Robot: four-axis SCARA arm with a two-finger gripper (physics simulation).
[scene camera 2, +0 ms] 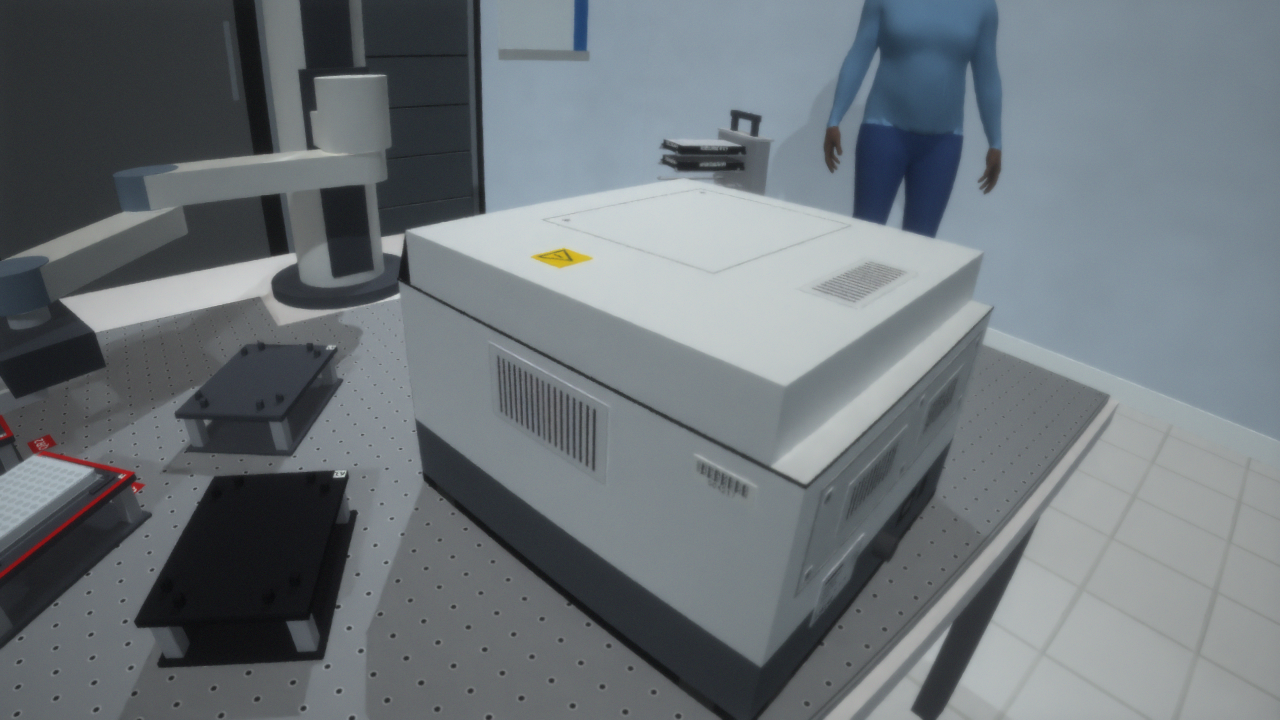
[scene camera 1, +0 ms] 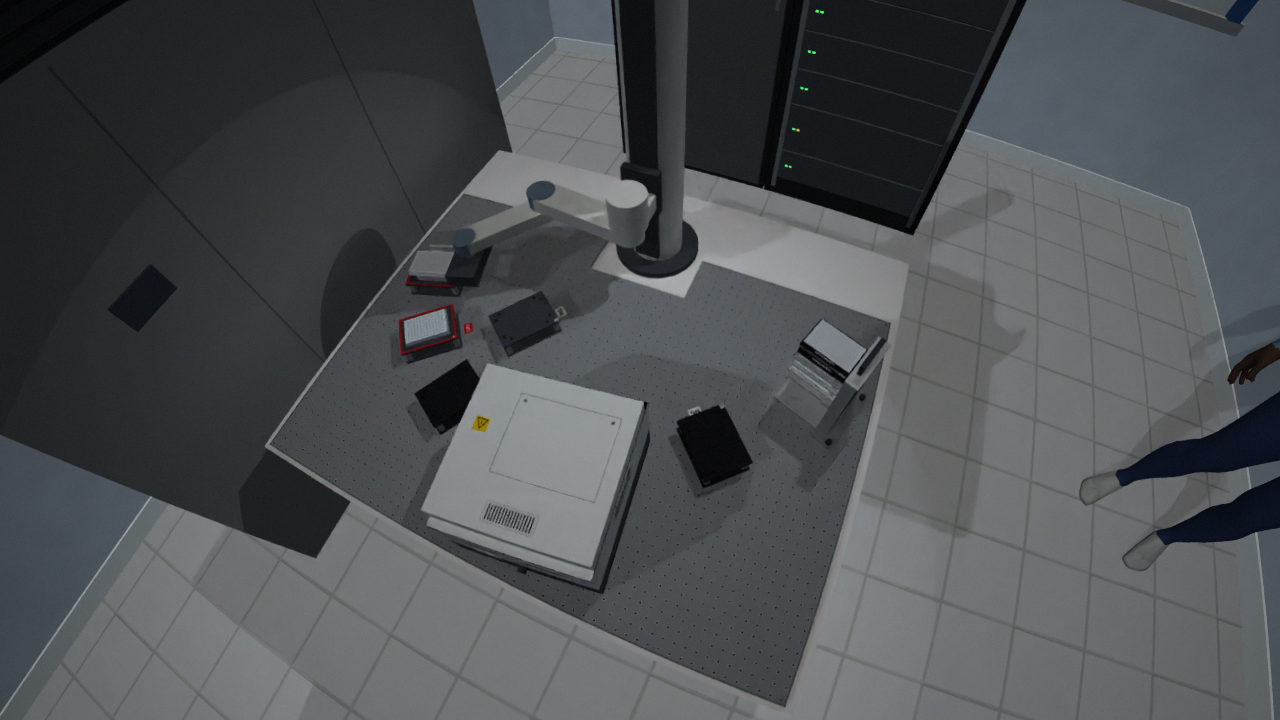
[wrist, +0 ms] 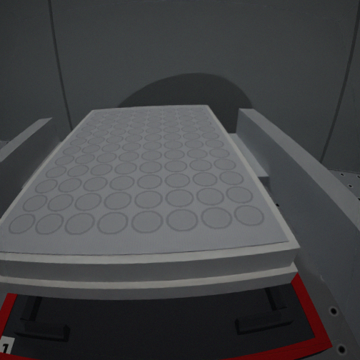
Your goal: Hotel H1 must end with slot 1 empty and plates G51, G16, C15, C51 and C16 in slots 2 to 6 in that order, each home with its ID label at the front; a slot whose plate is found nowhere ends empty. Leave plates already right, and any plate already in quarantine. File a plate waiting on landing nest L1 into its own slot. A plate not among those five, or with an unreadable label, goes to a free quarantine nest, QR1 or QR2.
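Places are measured from the arm's base along level axes (x back, y right, z up), in metres.
Where they show: gripper, fingertip midpoint: (scene camera 1: pixel 424 262); arm's base, link origin: (scene camera 2: pixel 344 283) (scene camera 1: pixel 657 246).
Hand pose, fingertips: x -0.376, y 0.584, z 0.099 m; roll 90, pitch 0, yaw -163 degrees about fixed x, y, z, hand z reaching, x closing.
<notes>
Each offset is from my fingertips to the centre of the thing.
My gripper (scene camera 1: pixel 418 260) (wrist: pixel 145 127) is shut on a white plate {dx +0.007, dy -0.024, dz -0.005 m} (scene camera 1: pixel 433 265) (wrist: pixel 147 185) and holds it level over the red-rimmed nest {dx +0.009, dy -0.022, dz -0.058 m} (scene camera 1: pixel 434 285) (wrist: pixel 309 311) at the back left. In the wrist view a dark gap shows between plate and nest; the nest's label shows a 1, and no plate label is visible. A second red-rimmed nest {dx -0.179, dy -0.128, dz -0.059 m} (scene camera 1: pixel 401 336) (scene camera 2: pixel 67 524) bears a white plate {dx -0.179, dy -0.128, dz -0.029 m} (scene camera 1: pixel 426 326) (scene camera 2: pixel 37 494). Hotel H1 {dx +0.032, dy -1.174, dz +0.061 m} (scene camera 1: pixel 839 413) (scene camera 2: pixel 756 162) stands at the right with plates (scene camera 1: pixel 834 343) (scene camera 2: pixel 703 145) in upper slots; their labels are unreadable here.
Bare dark nests stand in front of the arm (scene camera 1: pixel 525 319) (scene camera 2: pixel 259 381), left of the white instrument {dx -0.426, dy -0.667, dz +0.041 m} (scene camera 1: pixel 556 447) (scene camera 2: pixel 626 358), and right of it {dx -0.179, dy -0.961, dz -0.059 m} (scene camera 1: pixel 713 445). The nest left of it also shows in scene camera 2 (scene camera 2: pixel 241 546). The arm column (scene camera 1: pixel 671 134) rises at the back.
</notes>
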